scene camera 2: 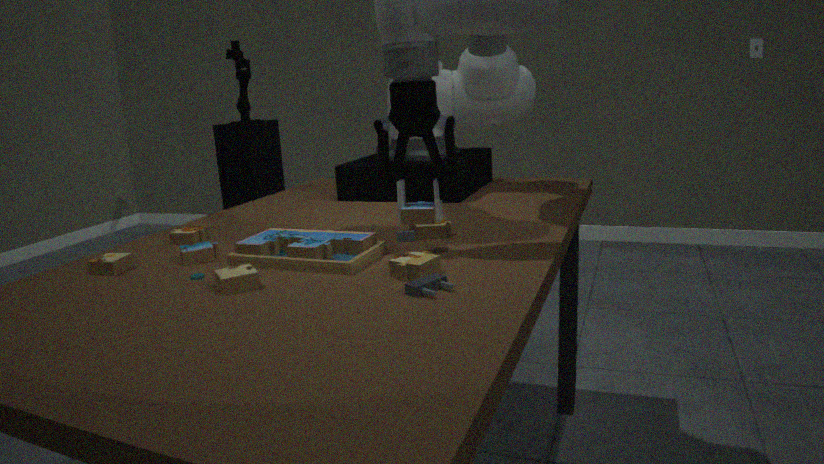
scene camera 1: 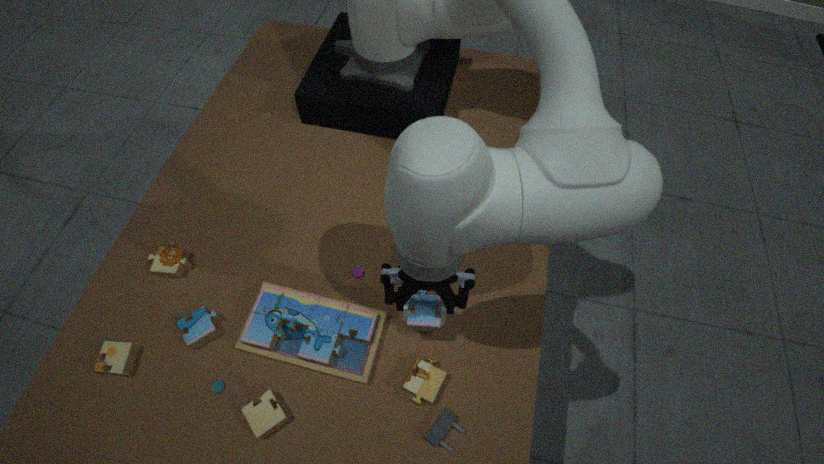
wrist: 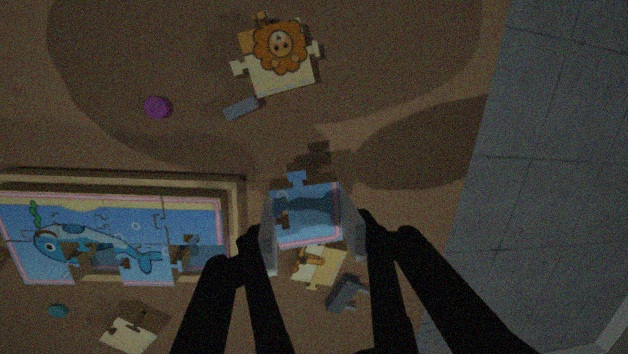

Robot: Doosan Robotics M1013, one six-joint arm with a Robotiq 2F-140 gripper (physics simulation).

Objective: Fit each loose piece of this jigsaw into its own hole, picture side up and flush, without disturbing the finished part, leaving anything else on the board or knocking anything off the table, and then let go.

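Note:
My gripper [scene camera 1: 424,311] [scene camera 2: 419,214] [wrist: 305,204] is shut on a blue corner piece with a pink border [scene camera 1: 423,317] [scene camera 2: 417,216] [wrist: 310,212]. It holds the piece picture side up, above the table, to the right of the board. The wooden board [scene camera 1: 375,345] [scene camera 2: 299,262] [wrist: 125,180] holds the finished whale part [scene camera 1: 296,314] [wrist: 110,215]. Two holes show in its front row: one left of the tail piece, one at the front right corner. Another loose blue piece [scene camera 1: 198,328] [scene camera 2: 197,253] lies left of the board, picture side up.
A cream and yellow piece [scene camera 1: 429,381] [scene camera 2: 416,265] [wrist: 327,265] and a grey plug [scene camera 1: 441,429] [scene camera 2: 425,285] [wrist: 341,292] lie front right. A lion piece [wrist: 280,50], a grey block [wrist: 241,108] and a purple disc [scene camera 1: 358,272] [wrist: 157,107] lie behind. Other cream pieces [scene camera 1: 264,413] [scene camera 1: 117,357] lie front left.

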